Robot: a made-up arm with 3 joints. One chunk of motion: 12 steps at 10 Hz.
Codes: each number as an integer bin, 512 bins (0 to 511) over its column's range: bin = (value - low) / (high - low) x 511, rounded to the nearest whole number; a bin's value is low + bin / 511 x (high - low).
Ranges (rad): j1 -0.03..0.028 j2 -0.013..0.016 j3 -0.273..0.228
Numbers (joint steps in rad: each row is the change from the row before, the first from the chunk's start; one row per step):
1: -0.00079 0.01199 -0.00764
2: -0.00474 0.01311 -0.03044
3: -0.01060 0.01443 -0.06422
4: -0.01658 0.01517 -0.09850
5: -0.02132 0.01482 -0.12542
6: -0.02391 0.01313 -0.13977
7: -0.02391 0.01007 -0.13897
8: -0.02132 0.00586 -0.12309
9: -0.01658 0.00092 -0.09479
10: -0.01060 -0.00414 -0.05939
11: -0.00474 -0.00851 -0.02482
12: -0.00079 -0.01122 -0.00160
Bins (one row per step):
1: 257 440 271
2: 223 460 247
3: 171 483 213
4: 118 496 178
5: 76 490 151
6: 54 460 136
7: 54 407 137
8: 76 332 153
9: 118 245 182
10: 171 156 218
11: 223 79 253
12: 257 31 277

